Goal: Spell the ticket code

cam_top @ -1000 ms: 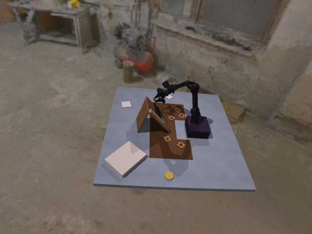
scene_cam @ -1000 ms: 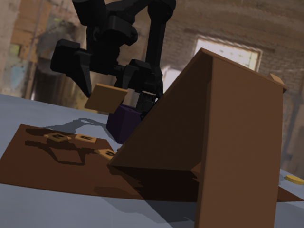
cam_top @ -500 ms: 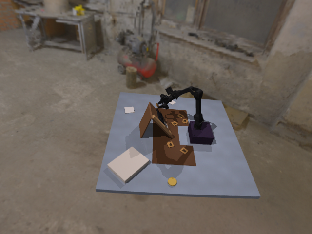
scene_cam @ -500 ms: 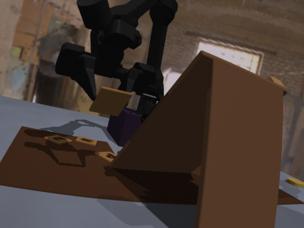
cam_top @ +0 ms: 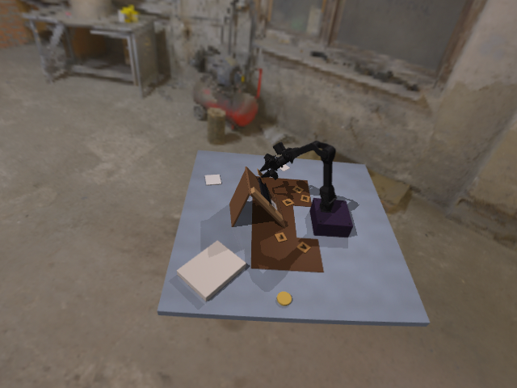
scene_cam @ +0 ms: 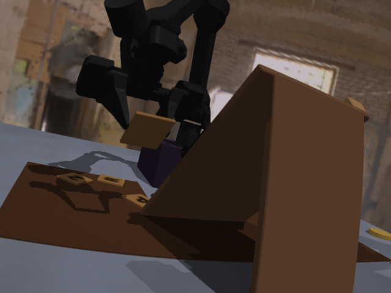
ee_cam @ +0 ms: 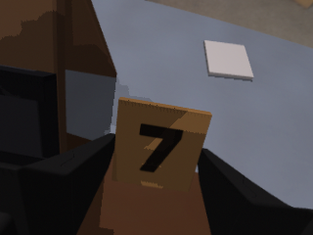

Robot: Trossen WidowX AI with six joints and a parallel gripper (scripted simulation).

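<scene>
Now: the white ticket 90 mm behind my gripper tip, 190 mm to the left of it and 80 mm below it. Round my gripper tip: yellow disc (130 mm behind, 760 mm to the left, 150 mm below); brown mat (190 mm behind, 210 mm to the left, 160 mm below).
</scene>
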